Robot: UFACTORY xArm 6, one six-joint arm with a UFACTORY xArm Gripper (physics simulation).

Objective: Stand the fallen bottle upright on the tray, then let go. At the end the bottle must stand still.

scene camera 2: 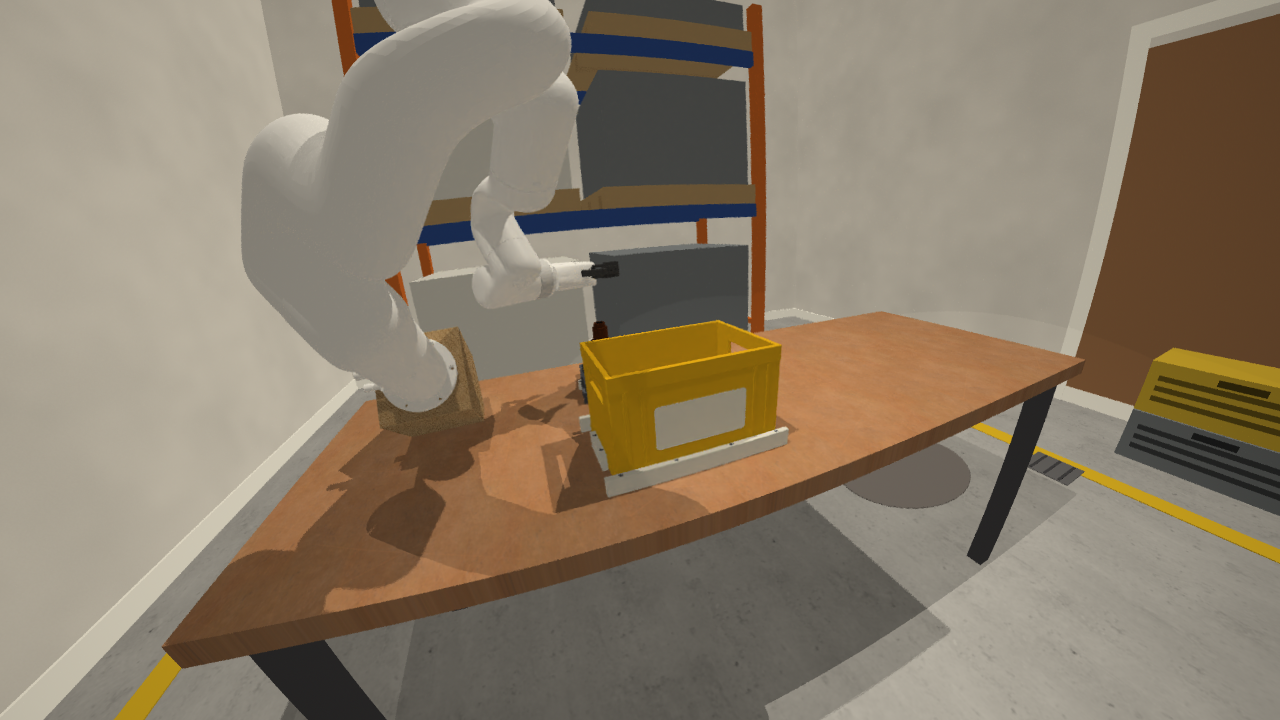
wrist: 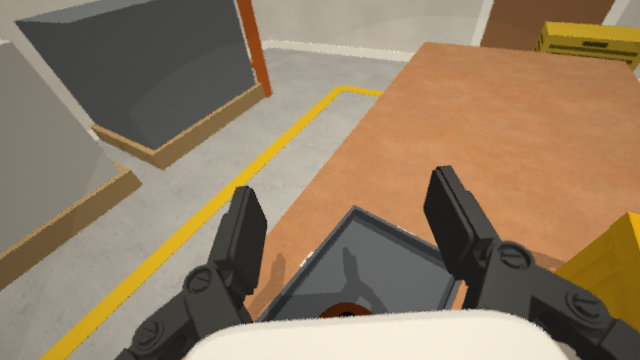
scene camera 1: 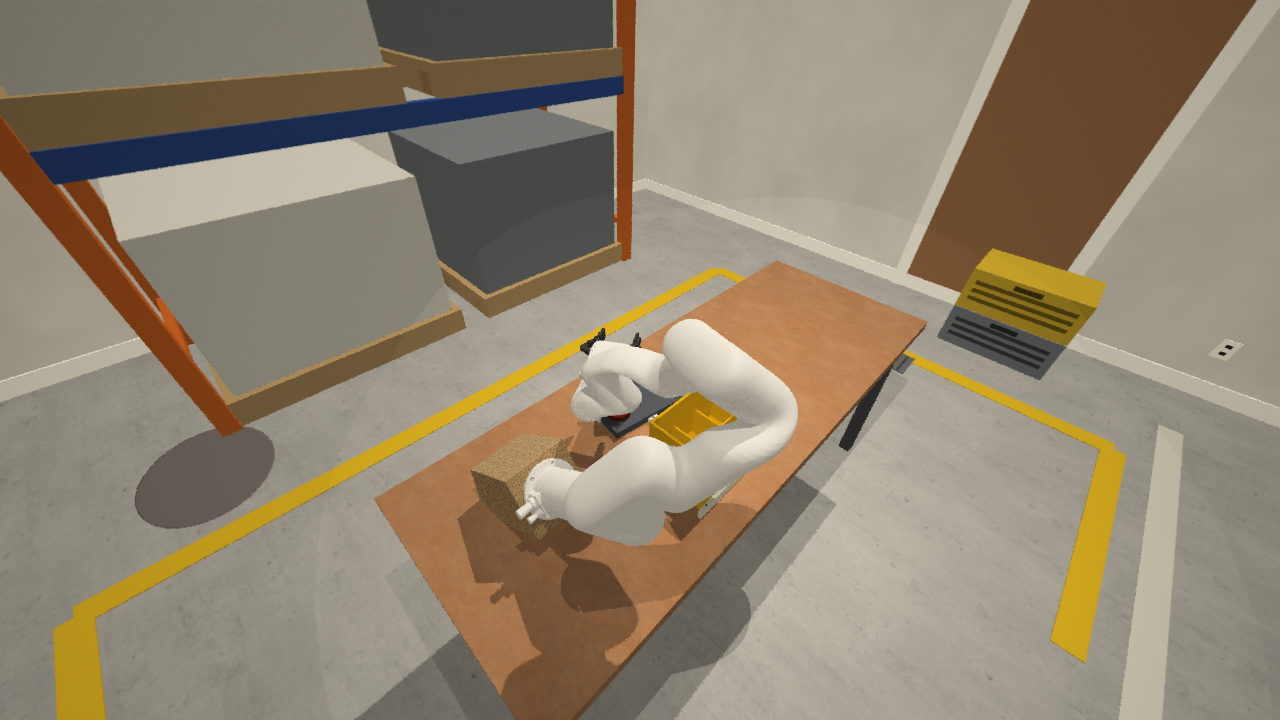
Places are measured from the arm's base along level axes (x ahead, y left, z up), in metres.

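Pixels of known places: gripper, fingertip midpoint: point(scene camera 2: 602, 269) point(wrist: 342, 196) point(scene camera 1: 620, 334); arm's base at its link origin: point(scene camera 2: 419, 375) point(scene camera 1: 550, 488).
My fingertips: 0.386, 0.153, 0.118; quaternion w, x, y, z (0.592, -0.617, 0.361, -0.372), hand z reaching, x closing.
Observation:
Ahead of a thing's pixels: the offset from my fingertips to its top centre, as dx, dy, dz. Level surfaces: height alone.
The brown bottle {-0.025, -0.012, -0.117} point(scene camera 2: 599, 331) point(wrist: 346, 309) stands upright on the dark grey tray {+0.047, -0.005, -0.251} point(scene camera 1: 646, 417) point(wrist: 312, 290). In scene camera 2 its neck shows above the yellow crate, which hides its lower part. In scene camera 1 a bit of its red label shows beside the arm, which hides the rest. In the wrist view the rim of its mouth shows at the bottom edge, above the white gripper body. My gripper point(scene camera 1: 617, 340) point(scene camera 2: 610, 269) point(wrist: 342, 196) is wide open and empty, above the level of the bottle's top and apart from it.
The yellow crate {+0.019, -0.298, -0.101} point(scene camera 1: 684, 419) point(scene camera 2: 684, 398) point(wrist: 607, 265) stands close beside the tray, between white rails {+0.012, -0.396, -0.247} point(scene camera 2: 698, 461). The cork-coloured block point(scene camera 1: 505, 465) point(scene camera 2: 469, 380) is by the arm's base on the wooden table {dz -0.277} point(scene camera 1: 805, 313) point(scene camera 2: 895, 367) point(wrist: 480, 135). A shelf rack point(scene camera 1: 625, 134) point(scene camera 2: 758, 161) stands behind.

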